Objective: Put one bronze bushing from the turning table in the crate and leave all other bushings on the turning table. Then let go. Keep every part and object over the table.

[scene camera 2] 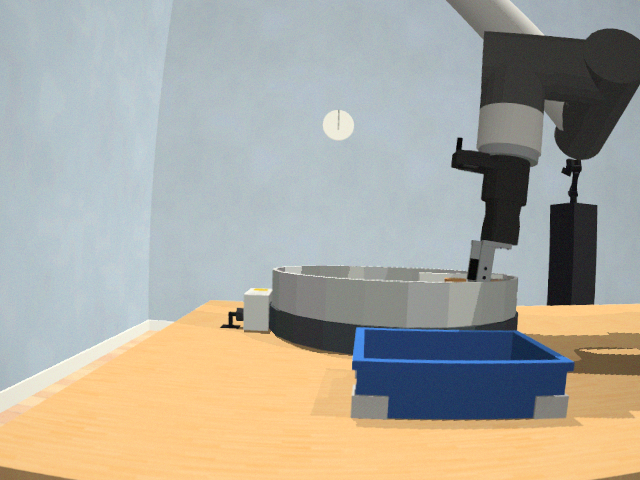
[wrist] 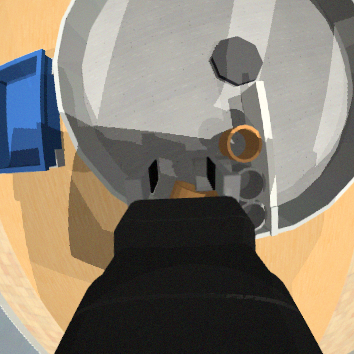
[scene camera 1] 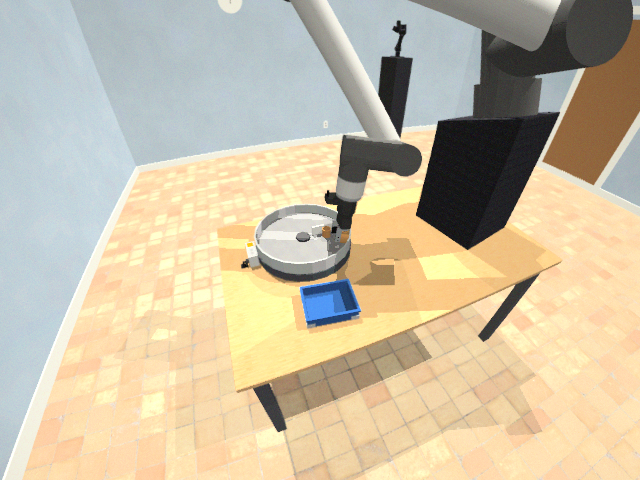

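Pixels of known places: gripper, between the fingertips: (scene camera 2: 477, 281) (wrist: 181, 168) (scene camera 1: 335, 236); arm's base, origin of its link: (scene camera 1: 504, 115).
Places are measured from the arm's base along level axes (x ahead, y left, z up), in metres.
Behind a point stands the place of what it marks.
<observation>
An upright bronze bushing (scene camera 1: 326, 231) @(x 0.733, y -0.233, z -0.461 m) (wrist: 224, 144) @(x 0.729, y -0.230, z -0.467 m) stands in the turning table (scene camera 1: 281, 240) @(x 0.911, y -0.325, z -0.497 m) (scene camera 2: 372, 299) @(x 0.929, y -0.112, z -0.476 m) (wrist: 150, 75) @(x 0.840, y -0.185, z -0.497 m) near its divider. Another bronze bushing (scene camera 1: 344, 237) @(x 0.691, y -0.158, z -0.462 m) (wrist: 186, 190) @(x 0.700, y -0.174, z -0.459 m) lies on its side, partly hidden by the gripper body in the wrist view. Two upright grey bushings (wrist: 251, 184) @(x 0.669, y -0.250, z -0.485 m) (wrist: 254, 215) @(x 0.630, y -0.241, z -0.479 m) stand along the divider. My gripper (scene camera 1: 339, 236) @(x 0.724, y -0.178, z -0.458 m) (scene camera 2: 478, 272) @(x 0.724, y -0.178, z -0.458 m) (wrist: 181, 168) @(x 0.724, y -0.178, z -0.458 m) is open, its fingers reaching down inside the turning table's wall, by the lying bronze bushing. A grey shape shows between the fingers, too unclear to name. The blue crate (scene camera 1: 333, 316) @(x 0.934, y 0.119, z -0.502 m) (scene camera 2: 460, 390) @(x 0.934, y 0.114, z -0.524 m) (wrist: 22, 107) @(x 0.932, y 0.055, z -0.545 m) is empty.
The turning table's raised wall surrounds the fingers. A pale divider (wrist: 267, 145) @(x 0.714, y -0.268, z -0.451 m) runs from the dark hub (scene camera 1: 302, 236) @(x 0.823, y -0.290, z -0.489 m) (wrist: 236, 61) @(x 0.816, y -0.288, z -0.489 m) to the wall. A white box (scene camera 1: 251, 254) @(x 1.058, y -0.305, z -0.492 m) (scene camera 2: 256, 312) @(x 1.057, y -0.290, z -0.520 m) is at the turning table's left. The crate stands in front of the turning table.
</observation>
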